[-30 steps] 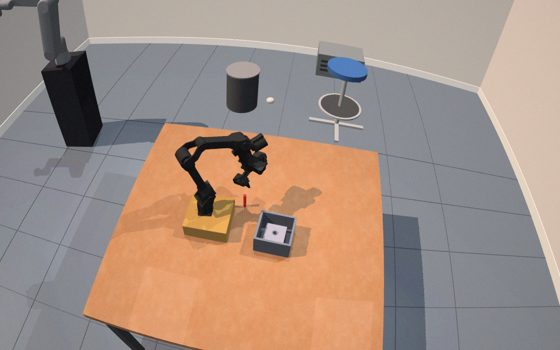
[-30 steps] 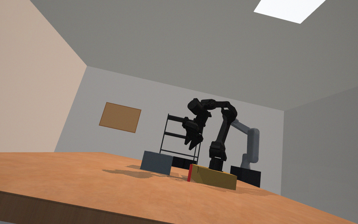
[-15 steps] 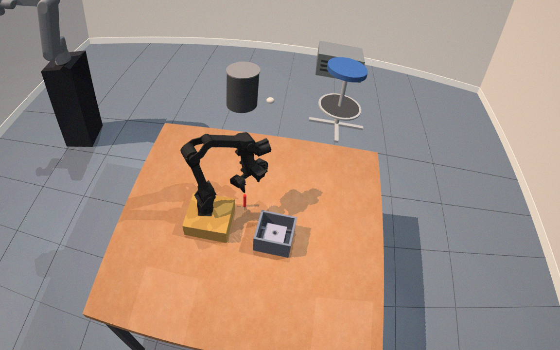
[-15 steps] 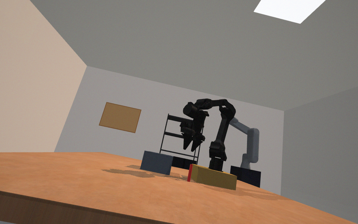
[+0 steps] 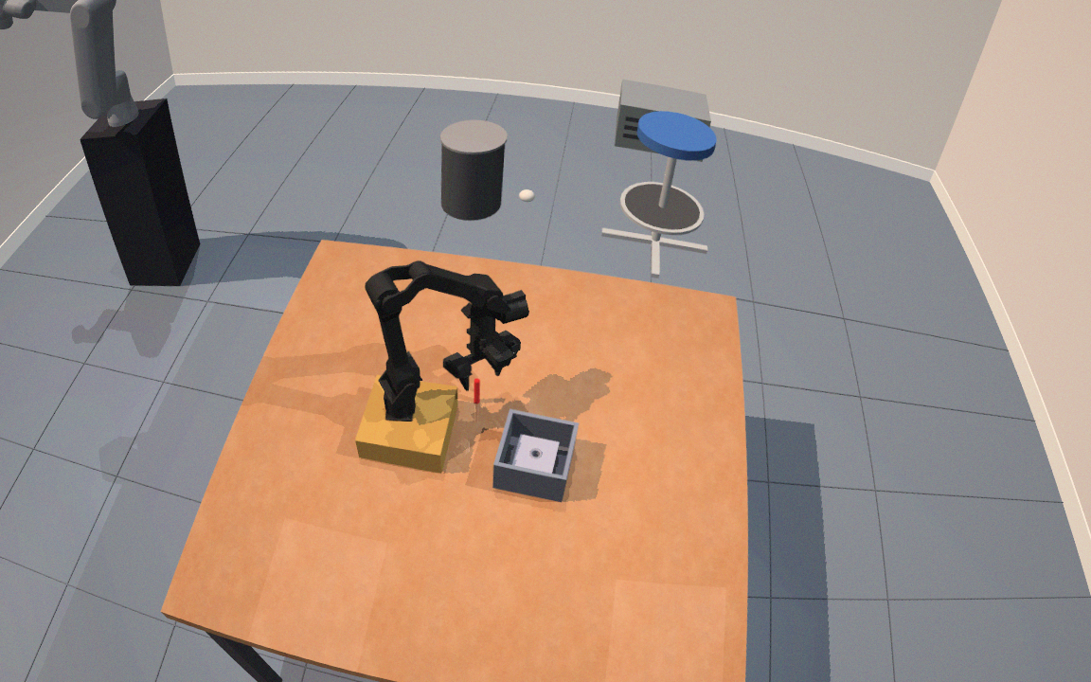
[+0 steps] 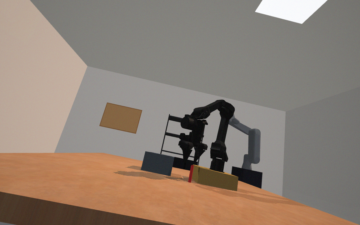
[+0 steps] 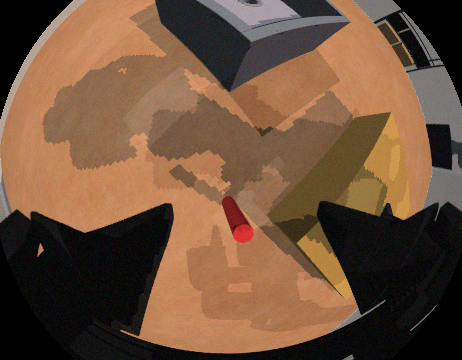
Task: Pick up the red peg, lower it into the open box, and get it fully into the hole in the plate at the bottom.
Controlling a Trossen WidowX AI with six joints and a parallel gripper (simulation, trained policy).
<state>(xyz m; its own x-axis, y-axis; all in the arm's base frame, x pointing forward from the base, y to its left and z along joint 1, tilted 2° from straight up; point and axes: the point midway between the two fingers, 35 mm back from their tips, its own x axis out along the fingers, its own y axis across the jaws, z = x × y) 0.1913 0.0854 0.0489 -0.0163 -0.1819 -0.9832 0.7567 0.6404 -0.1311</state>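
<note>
My gripper tip is 50 mm above the red peg, 20 mm to the right of it and 10 mm past it. Round my gripper tip: grey box (170 mm to the right, 130 mm ahead, 60 mm below); plate (170 mm to the right, 130 mm ahead, 50 mm below).
</note>
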